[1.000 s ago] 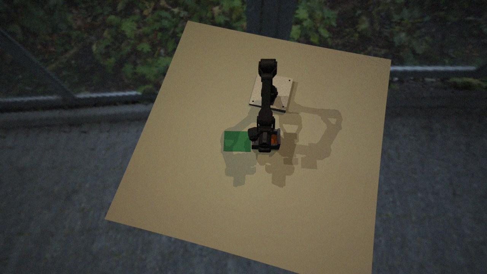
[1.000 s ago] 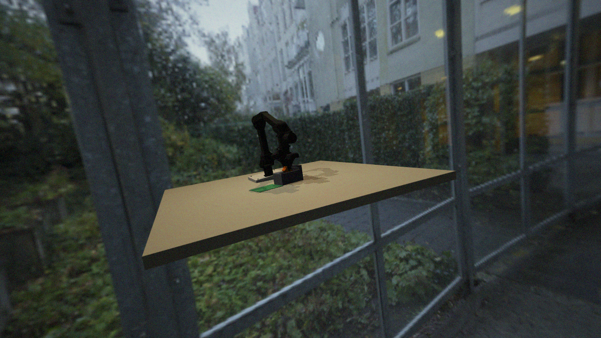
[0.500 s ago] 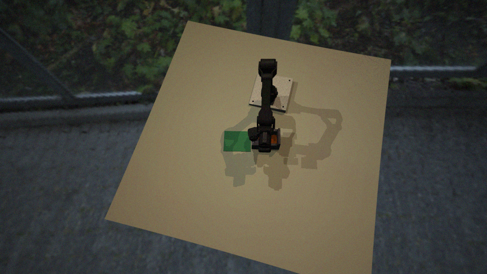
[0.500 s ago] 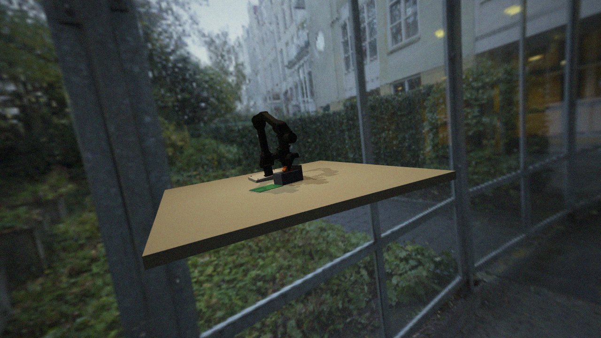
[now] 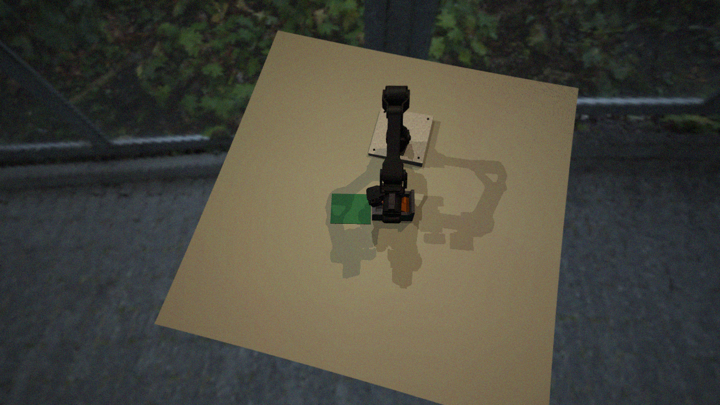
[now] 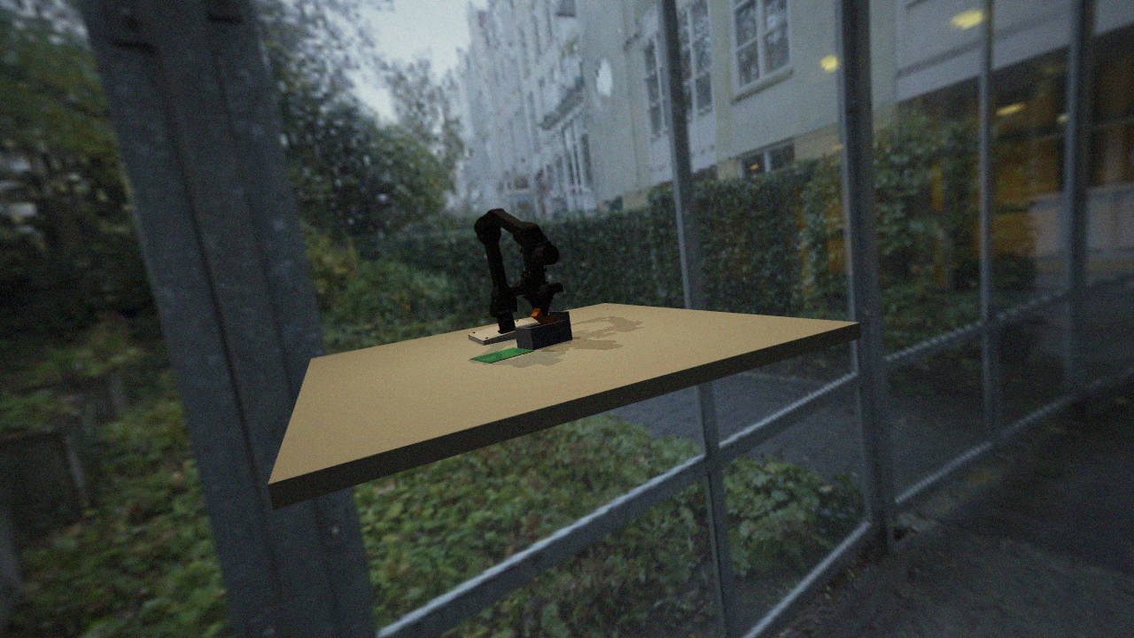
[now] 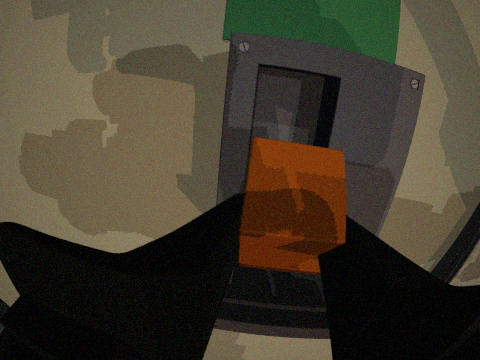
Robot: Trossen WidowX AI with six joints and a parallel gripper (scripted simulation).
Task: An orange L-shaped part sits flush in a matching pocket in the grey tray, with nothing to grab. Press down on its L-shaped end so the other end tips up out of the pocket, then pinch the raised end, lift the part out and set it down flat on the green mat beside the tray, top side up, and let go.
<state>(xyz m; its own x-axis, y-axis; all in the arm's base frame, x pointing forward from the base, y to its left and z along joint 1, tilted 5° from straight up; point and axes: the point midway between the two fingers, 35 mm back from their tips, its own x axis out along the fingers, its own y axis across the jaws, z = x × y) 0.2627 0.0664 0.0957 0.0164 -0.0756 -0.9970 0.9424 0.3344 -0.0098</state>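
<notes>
Right now my gripper tip is 30 mm short of the green mat, 140 mm to the left of it and 100 mm above it. Round my gripper tip: orange L-shaped part 30 mm behind, 30 mm to the left, 30 mm below.
</notes>
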